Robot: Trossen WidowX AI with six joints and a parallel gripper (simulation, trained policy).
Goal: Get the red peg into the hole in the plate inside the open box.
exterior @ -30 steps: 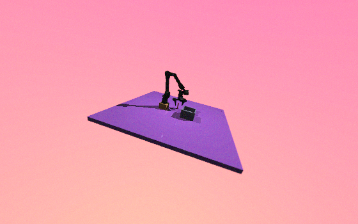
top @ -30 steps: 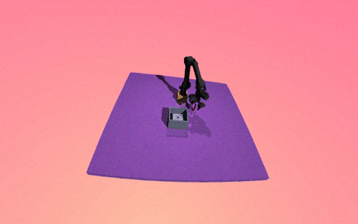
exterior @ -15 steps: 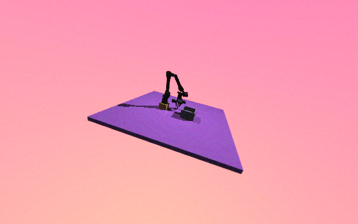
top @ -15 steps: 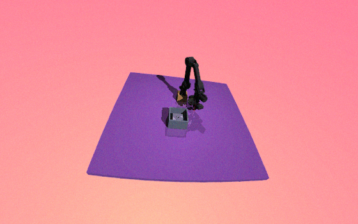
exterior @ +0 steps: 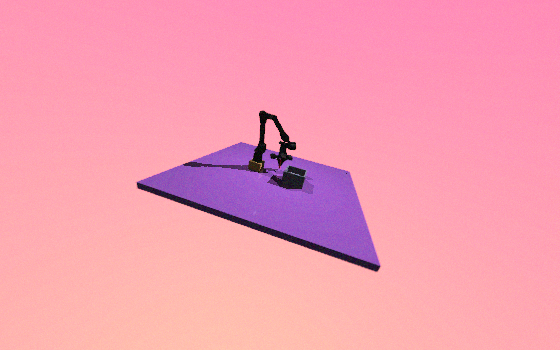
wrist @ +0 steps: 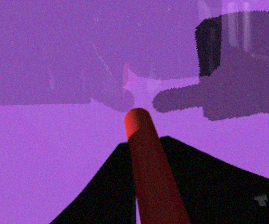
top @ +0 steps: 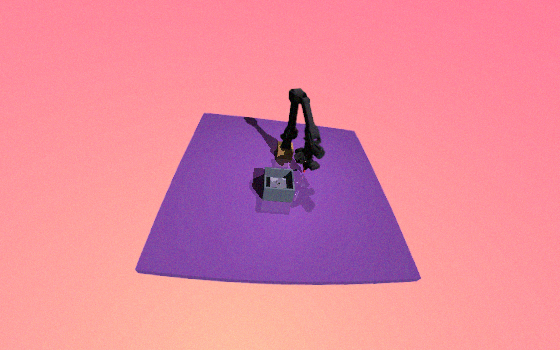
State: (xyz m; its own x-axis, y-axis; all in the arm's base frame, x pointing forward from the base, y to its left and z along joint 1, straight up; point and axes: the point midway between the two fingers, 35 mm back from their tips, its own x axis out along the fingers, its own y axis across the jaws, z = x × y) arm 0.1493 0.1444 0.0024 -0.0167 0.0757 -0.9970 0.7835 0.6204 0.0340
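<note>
Now: the plate 190 mm ahead of my gripper tip, 140 mm to the right of it and 10 mm above it. Also, from my gripper tip: grey box: 190 mm ahead, 140 mm to the right, 10 mm below; then red peg: 20 mm above.
</note>
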